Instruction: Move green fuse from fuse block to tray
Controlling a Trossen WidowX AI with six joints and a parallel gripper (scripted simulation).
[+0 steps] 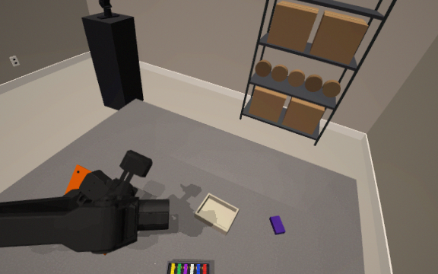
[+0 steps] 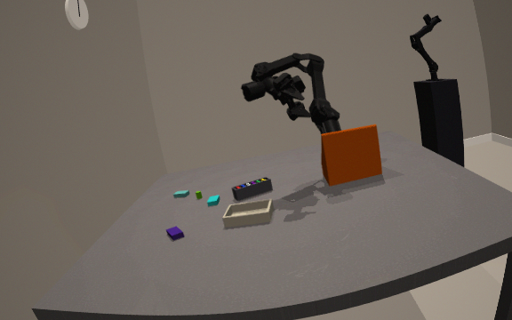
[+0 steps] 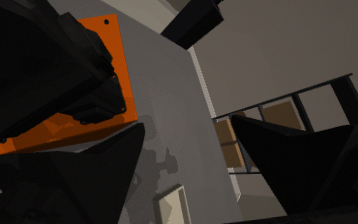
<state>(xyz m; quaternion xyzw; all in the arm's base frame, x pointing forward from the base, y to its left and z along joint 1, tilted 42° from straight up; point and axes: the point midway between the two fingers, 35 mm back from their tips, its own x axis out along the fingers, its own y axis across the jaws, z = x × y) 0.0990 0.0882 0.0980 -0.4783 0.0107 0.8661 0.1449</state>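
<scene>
My gripper tip is now 200 mm short of the green fuse, 90 mm to the left of it and 240 mm above it. Round my gripper tip: beige tray (240 mm ahead, 130 mm to the left, 260 mm below).
</scene>
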